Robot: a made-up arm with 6 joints.
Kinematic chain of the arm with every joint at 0, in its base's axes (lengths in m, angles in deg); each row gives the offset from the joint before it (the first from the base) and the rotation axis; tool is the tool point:
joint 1: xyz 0 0 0.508 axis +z
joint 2: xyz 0.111 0 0 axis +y
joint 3: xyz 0 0 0.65 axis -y
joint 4: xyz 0 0 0.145 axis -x
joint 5: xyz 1.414 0 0 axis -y
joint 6: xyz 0.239 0 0 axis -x
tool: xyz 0 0 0
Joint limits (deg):
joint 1: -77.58..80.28
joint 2: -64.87..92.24
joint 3: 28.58..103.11
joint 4: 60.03..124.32
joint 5: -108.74..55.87
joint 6: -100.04..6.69
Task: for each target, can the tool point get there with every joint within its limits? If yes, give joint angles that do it. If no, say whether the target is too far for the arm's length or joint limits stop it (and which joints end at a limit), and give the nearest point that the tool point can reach.
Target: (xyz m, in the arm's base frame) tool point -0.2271 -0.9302 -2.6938
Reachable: no: too far | nearest point 0.2104 -1.5297 -0.9238 | short by 1.919 m
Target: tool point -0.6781 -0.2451 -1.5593
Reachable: no: joint limits stop it (at a limit: joint 1, joint 2, joint 3, joint 4) | nearest point 0.1039 -1.4311 -0.7908 | short by 1.615 m
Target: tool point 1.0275 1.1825 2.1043
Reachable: yes | joints 56.86 31.31 70.67 79.48 -65.51 -23.44
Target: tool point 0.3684 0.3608 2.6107
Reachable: yes | joints 32.09 -21.55 41.89 110.02 29.31 -82.39
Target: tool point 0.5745 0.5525 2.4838
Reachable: yes | joints 60.10 29.45 96.94 111.00 -86.03 -37.14
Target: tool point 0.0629 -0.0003 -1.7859
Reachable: no: joint limits stop it (at a limit: joint 2, joint 3, joint 4, joint 5) | nearest point 1.4864 -0.0071 -0.8899 | short by 1.682 m
